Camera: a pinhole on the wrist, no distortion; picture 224 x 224 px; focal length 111.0 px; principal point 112.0 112.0 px. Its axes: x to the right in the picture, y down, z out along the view. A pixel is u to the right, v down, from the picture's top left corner.
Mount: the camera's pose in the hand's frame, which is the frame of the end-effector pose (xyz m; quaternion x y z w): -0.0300 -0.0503 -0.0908 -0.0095 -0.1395 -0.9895 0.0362
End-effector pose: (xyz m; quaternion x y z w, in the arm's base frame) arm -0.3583 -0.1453 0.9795 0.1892 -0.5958 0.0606 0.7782
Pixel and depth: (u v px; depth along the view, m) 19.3 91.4 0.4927
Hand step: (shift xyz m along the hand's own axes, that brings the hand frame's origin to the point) 0.3778 0.2021 0.3456
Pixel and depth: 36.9 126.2 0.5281
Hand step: 0.3359 0.0558 0.4249
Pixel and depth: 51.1 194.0 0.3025
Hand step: 0.1547 -0.1693 0.2566
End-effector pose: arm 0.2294 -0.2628 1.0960 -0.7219 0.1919 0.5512 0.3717
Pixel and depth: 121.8 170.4 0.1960
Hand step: -0.0379 -0.0961 0.1264
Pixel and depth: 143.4 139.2 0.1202
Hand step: -0.0607 -0.0476 0.0338
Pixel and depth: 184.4 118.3 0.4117
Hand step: -0.2925 0.0227 0.3190
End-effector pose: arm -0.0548 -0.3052 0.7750 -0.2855 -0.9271 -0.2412 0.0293
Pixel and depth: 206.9 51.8 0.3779
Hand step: -0.3641 0.2284 0.2252
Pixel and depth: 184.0 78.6 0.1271
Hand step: -0.1139 0.0158 0.0232
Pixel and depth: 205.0 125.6 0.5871
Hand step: -0.5101 0.0093 0.5074
